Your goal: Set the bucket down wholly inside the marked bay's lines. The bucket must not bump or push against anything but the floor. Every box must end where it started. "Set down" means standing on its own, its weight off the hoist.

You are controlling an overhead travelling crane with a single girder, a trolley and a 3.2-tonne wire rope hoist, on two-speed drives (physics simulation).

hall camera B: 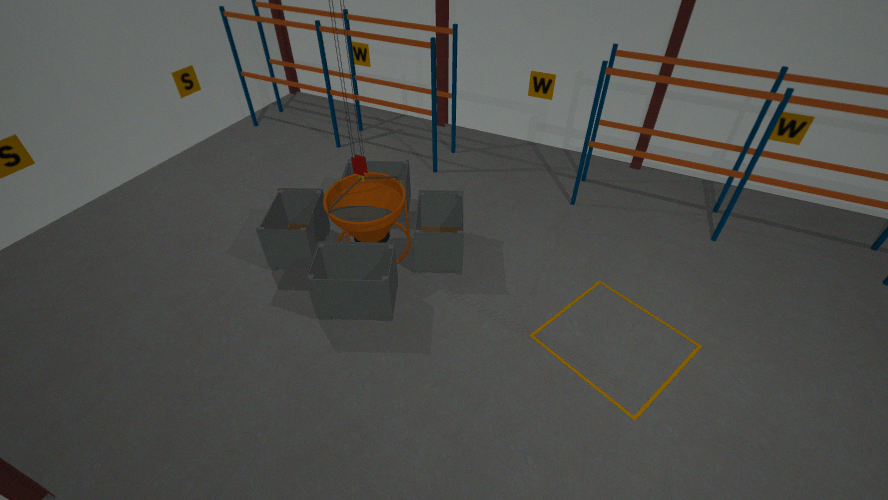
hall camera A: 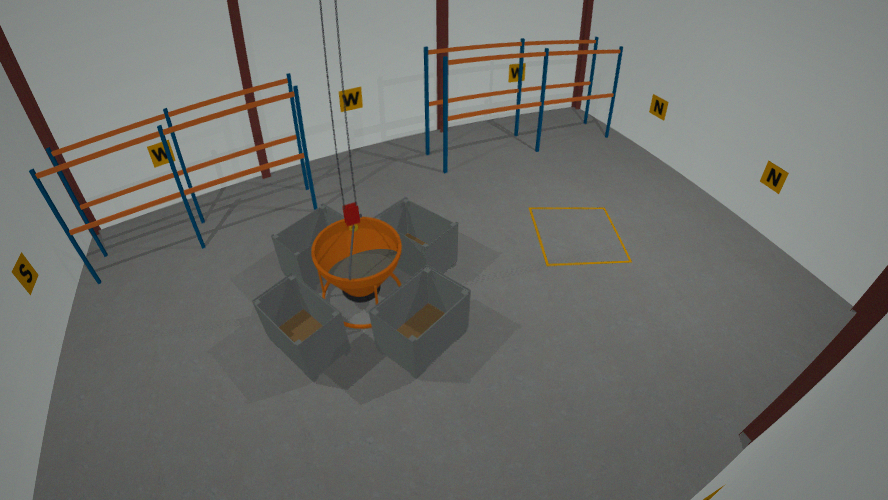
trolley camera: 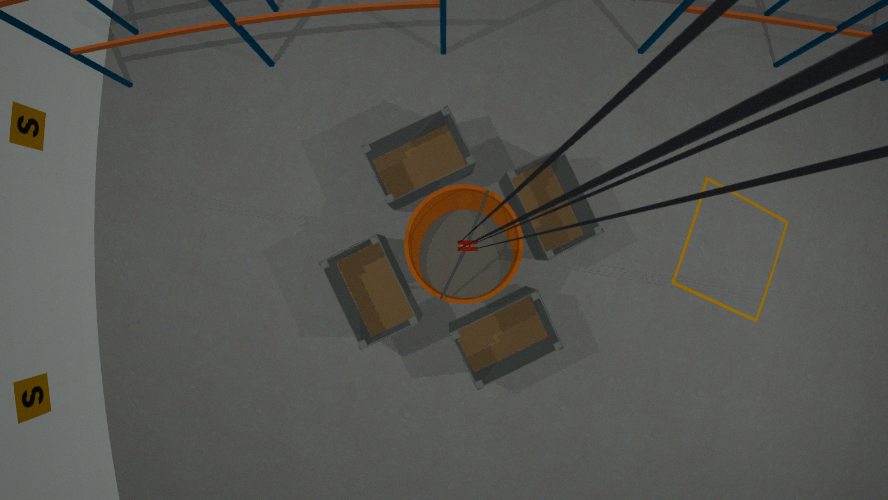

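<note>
The orange bucket (hall camera A: 366,287) (hall camera B: 372,228) (trolley camera: 459,193) is upright on the crane's ropes, between several grey boxes. My gripper, the hook under the red block (hall camera A: 352,227) (hall camera B: 362,177) (trolley camera: 467,245), is shut on the bucket's sling above its rim. The base ring is low between the boxes; any gap to the floor is too small to judge. In the trolley view the rim is close to the top box (trolley camera: 419,164), right box (trolley camera: 553,208), bottom box (trolley camera: 503,335) and left box (trolley camera: 372,288). The marked bay (hall camera A: 589,263) (hall camera B: 582,377) (trolley camera: 689,231) is a yellow outline, right of the boxes.
A blue and orange rack (hall camera A: 181,186) (hall camera B: 434,105) stands behind the boxes near the W wall. A second rack (hall camera A: 445,114) (hall camera B: 596,99) stands farther right along that wall. The S wall is at the left in the trolley view. Dark ropes cross that view towards the upper right.
</note>
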